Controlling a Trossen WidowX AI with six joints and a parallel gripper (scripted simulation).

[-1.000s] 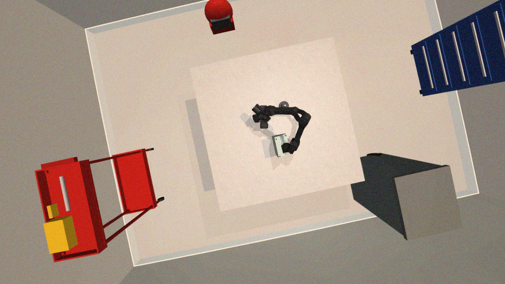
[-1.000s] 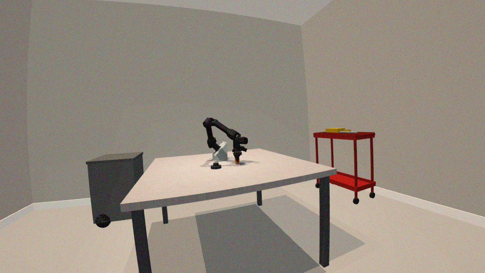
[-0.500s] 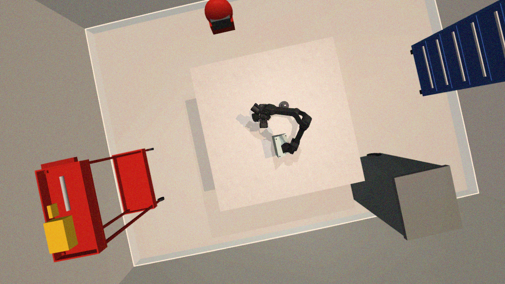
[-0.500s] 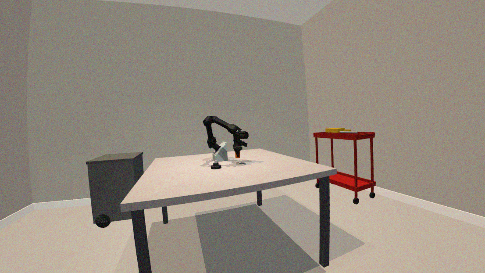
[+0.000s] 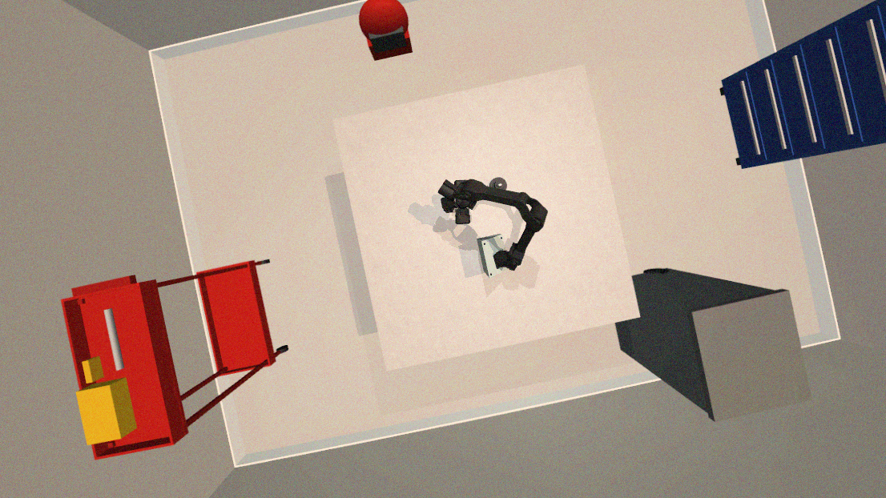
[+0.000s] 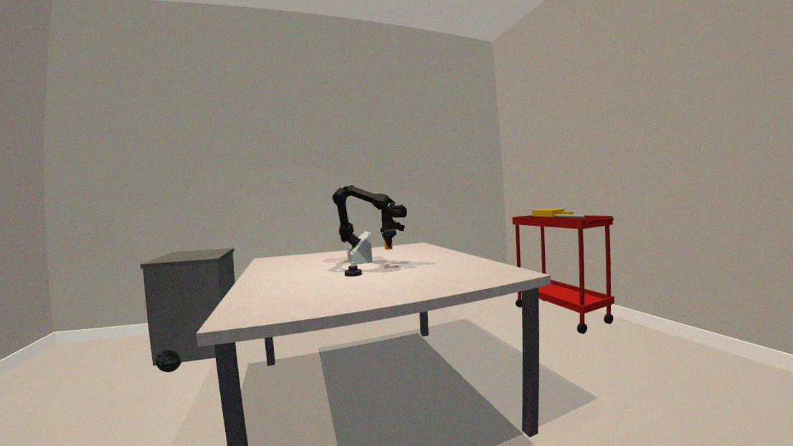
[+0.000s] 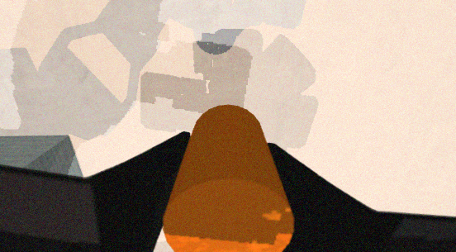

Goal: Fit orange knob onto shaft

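Right now my gripper tip is 21 cm to the left of the dark round pedestal, 8 cm above it and 4 cm short of it. From my gripper tip the other things lie so: orange knob 3 cm above.
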